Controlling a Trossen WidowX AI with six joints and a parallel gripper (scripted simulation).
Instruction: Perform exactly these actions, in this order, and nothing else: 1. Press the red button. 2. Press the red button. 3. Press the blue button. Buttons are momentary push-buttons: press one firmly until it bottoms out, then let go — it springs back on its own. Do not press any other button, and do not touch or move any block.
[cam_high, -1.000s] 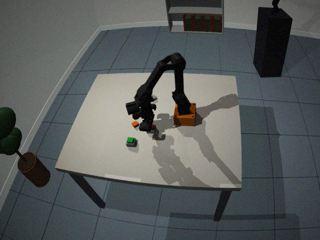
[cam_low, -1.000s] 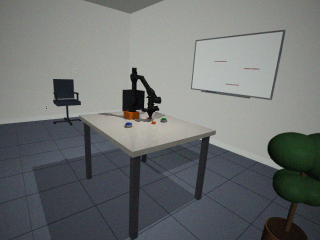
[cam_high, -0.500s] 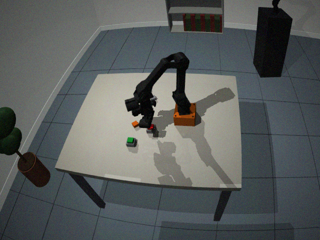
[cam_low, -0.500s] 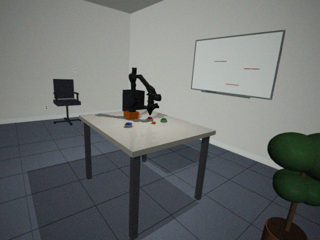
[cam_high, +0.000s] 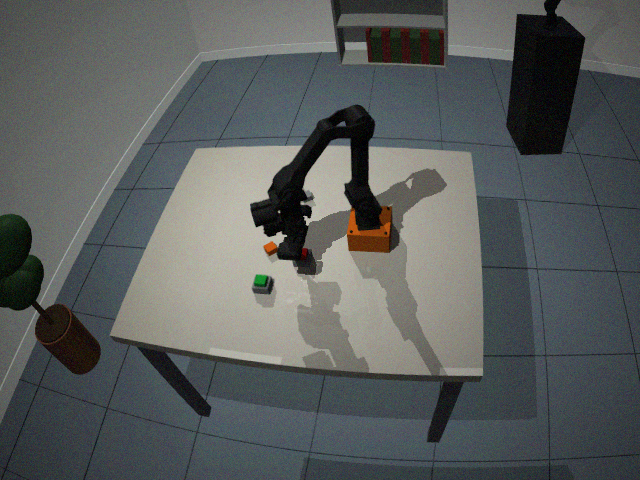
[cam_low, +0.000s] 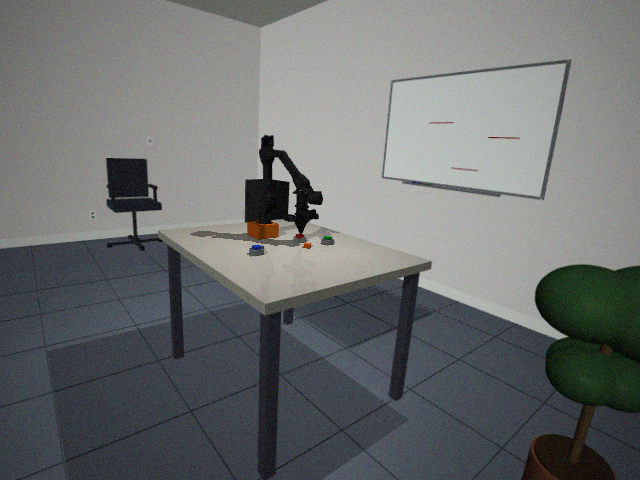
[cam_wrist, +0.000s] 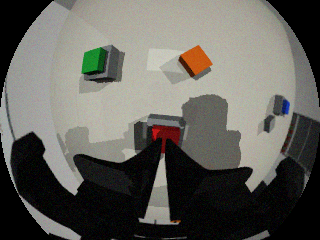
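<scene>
My gripper tip is now 1 cm past the red button and 1 cm above it. Also, from my gripper tip: small orange block: 9 cm ahead, 5 cm to the right, 4 cm below; blue button: 32 cm to the right, 3 cm ahead, 1 cm below; green button: 11 cm ahead, 9 cm to the left, 1 cm below.
</scene>
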